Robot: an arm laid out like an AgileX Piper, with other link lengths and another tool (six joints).
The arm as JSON. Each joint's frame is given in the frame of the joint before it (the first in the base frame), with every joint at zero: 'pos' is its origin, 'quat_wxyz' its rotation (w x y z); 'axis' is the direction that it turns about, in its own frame. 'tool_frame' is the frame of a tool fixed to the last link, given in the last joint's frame.
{
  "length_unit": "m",
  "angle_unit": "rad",
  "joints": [
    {
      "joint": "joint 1",
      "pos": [
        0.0,
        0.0,
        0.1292
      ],
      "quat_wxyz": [
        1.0,
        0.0,
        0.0,
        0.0
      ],
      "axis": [
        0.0,
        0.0,
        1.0
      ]
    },
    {
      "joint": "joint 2",
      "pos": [
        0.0,
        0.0,
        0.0
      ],
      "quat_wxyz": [
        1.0,
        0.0,
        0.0,
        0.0
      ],
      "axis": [
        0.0,
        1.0,
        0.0
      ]
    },
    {
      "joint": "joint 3",
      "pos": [
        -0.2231,
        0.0,
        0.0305
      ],
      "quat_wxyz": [
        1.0,
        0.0,
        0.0,
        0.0
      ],
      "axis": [
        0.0,
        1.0,
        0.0
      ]
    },
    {
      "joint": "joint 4",
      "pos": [
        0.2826,
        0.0,
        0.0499
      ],
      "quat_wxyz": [
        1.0,
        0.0,
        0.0,
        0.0
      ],
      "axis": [
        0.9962,
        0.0,
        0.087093
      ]
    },
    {
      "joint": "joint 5",
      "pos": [
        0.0,
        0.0,
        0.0
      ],
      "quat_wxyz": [
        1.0,
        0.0,
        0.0,
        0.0
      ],
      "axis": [
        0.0,
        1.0,
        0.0
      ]
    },
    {
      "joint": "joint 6",
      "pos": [
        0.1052,
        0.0,
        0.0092
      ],
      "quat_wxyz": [
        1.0,
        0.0,
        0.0,
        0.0
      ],
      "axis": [
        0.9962,
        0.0,
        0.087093
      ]
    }
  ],
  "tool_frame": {
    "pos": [
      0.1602,
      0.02,
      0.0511
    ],
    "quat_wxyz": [
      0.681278,
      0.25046,
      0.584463,
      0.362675
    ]
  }
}
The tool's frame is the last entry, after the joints.
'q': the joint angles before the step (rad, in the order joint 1, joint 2, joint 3, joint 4, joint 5, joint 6). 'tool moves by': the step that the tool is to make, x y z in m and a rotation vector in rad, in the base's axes. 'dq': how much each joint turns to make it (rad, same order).
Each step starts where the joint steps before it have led.
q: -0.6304, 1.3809, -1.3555, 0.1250, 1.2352, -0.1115
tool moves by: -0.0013, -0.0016, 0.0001, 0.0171, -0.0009, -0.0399
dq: 0.0002, 0.0001, -0.0023, -0.0027, 0.0064, 0.0445
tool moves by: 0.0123, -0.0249, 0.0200, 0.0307, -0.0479, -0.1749
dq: -0.0002, 0.0642, -0.1149, -0.0236, 0.0101, 0.1909
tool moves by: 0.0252, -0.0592, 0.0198, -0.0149, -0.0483, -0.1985
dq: -0.0169, 0.1947, -0.2540, -0.0700, -0.0001, 0.1922
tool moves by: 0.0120, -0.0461, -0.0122, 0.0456, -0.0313, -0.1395
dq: -0.0517, 0.1708, -0.1661, 0.0074, -0.0038, 0.1010
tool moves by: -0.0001, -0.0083, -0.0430, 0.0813, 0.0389, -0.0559
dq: -0.0158, 0.0878, -0.0071, 0.0162, -0.0003, 0.0469
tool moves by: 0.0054, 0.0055, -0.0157, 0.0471, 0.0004, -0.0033
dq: -0.0001, 0.0312, -0.0007, 0.0330, 0.0003, 0.0062
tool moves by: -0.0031, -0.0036, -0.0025, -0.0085, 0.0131, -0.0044
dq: -0.0016, 0.0039, 0.0003, -0.0158, 0.0000, 0.0021
